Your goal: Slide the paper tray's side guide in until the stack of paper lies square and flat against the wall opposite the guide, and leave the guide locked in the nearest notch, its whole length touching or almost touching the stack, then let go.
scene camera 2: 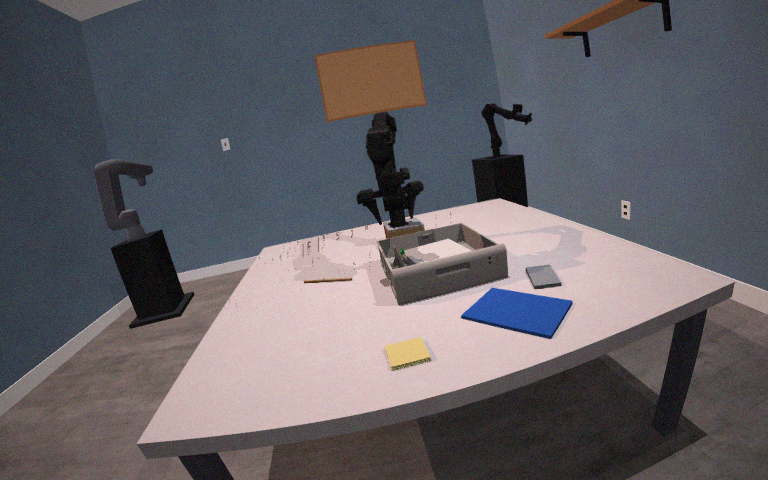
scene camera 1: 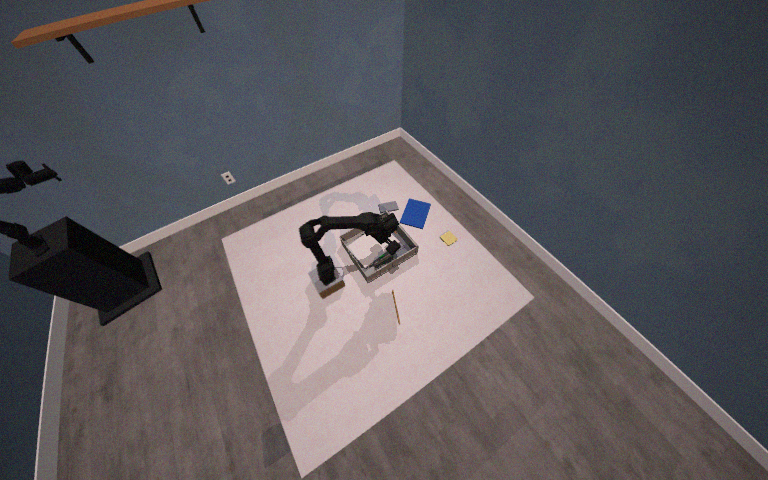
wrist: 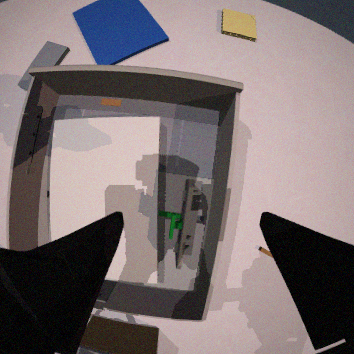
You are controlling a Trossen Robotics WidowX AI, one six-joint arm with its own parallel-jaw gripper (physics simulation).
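Seen in the pictures: gripper, fingertip midpoint: (scene camera 2: 396, 221) (scene camera 1: 387, 244) (wrist: 192, 219); arm's base at its link origin: (scene camera 2: 398, 224) (scene camera 1: 327, 278).
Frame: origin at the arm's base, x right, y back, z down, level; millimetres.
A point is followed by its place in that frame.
Note:
The grey paper tray (scene camera 1: 407, 258) {x 165, y -409, z 66 mm} (scene camera 2: 419, 285) {x 114, y -489, z 40 mm} (wrist: 150, 85) {x 53, y -478, z 18 mm} stands on the table. The white paper stack (scene camera 1: 362, 247) {x -47, y -258, z 42 mm} (scene camera 2: 438, 249) {x -39, y -270, z 42 mm} (wrist: 90, 175) {x -36, y -354, z 42 mm} lies flat in it, close to the left wall in the wrist view; any small gap there is hard to judge. The dark side guide (wrist: 185, 212) {x 101, y -309, z 4 mm} stands upright to the right of the stack, with a green latch (scene camera 2: 402, 251) {x 90, y -306, z 5 mm} (wrist: 173, 219) {x 87, y -301, z 2 mm} on its stack side. A strip of tray floor shows between guide and stack. My gripper (scene camera 2: 394, 220) {x 97, y -324, z -92 mm} (wrist: 192, 219) {x 97, y -324, z -92 mm} is open and empty above the tray, its fingertips wide on both sides of the guide.
A blue folder (scene camera 1: 415, 213) {x -38, y -677, z 75 mm} (scene camera 2: 518, 311) {x -35, y -694, z 75 mm} (wrist: 120, 30) {x -24, y -651, z 75 mm}, a grey flat block (scene camera 1: 388, 206) {x -196, y -587, z 73 mm} (scene camera 2: 543, 276) {x -190, y -597, z 73 mm} (wrist: 49, 55) {x -179, y -608, z 73 mm} and a yellow pad (scene camera 1: 448, 238) {x 227, y -686, z 73 mm} (scene camera 2: 407, 353) {x 227, y -699, z 73 mm} (wrist: 239, 24) {x 225, y -682, z 73 mm} lie beyond the tray. A pencil (scene camera 1: 396, 307) {x 326, y -177, z 76 mm} (scene camera 2: 327, 280) {x 320, y -182, z 77 mm} lies beside it on the guide's side.

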